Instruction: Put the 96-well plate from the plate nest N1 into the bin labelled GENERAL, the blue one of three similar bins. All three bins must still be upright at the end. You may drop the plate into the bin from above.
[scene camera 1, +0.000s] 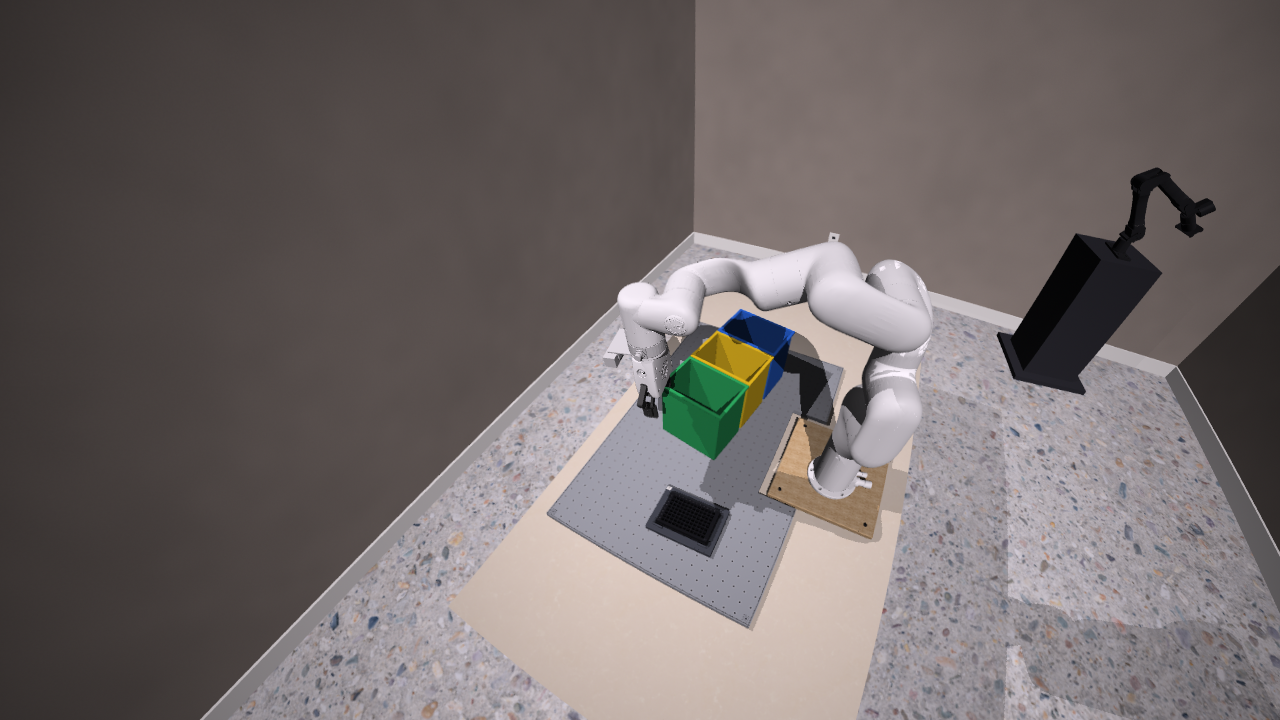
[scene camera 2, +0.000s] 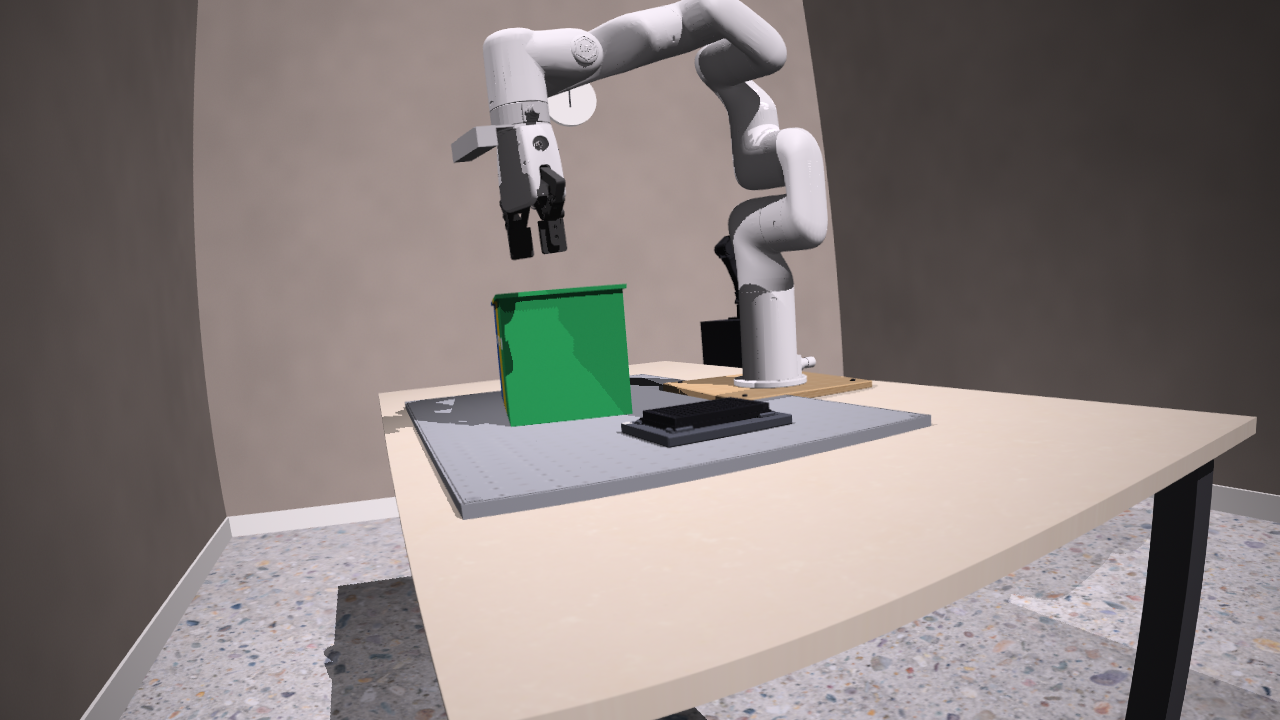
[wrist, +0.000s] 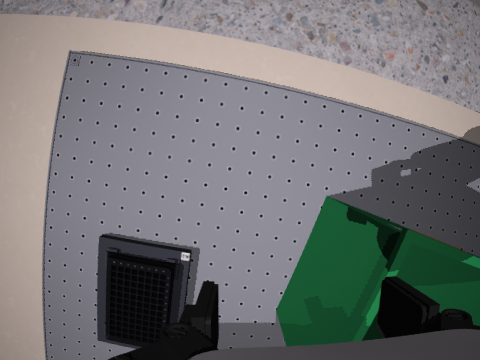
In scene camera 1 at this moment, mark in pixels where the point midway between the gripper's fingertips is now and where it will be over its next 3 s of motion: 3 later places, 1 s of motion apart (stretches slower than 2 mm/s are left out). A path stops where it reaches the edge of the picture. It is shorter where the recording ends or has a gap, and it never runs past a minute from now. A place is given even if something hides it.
My gripper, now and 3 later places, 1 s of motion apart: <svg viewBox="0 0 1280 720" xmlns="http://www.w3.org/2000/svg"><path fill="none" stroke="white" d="M658 400L680 403L690 455L691 469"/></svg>
